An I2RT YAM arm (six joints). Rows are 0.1 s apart.
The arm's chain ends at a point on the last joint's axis. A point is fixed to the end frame.
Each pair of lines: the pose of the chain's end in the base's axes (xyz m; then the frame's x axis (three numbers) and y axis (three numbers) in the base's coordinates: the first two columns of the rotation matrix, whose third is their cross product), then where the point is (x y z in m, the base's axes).
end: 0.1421 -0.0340 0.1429 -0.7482 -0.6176 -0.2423 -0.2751 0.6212 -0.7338
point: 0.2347 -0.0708 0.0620
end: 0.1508 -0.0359 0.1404 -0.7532 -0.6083 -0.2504 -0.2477 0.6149 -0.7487
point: 0.2446 -0.0754 0.0622
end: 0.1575 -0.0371 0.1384 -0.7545 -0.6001 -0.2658 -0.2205 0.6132 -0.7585
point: 0.2527 -0.0784 0.0629
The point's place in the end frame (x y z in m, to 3 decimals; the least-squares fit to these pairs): -0.027 0.011 0.125
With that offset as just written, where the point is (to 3 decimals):
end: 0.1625 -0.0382 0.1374 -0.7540 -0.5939 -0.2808 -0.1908 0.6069 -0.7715
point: 0.259 -0.082 0.065
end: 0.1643 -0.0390 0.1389 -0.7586 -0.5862 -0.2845 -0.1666 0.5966 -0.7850
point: 0.262 -0.085 0.069
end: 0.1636 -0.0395 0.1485 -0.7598 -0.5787 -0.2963 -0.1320 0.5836 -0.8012
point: 0.262 -0.089 0.083
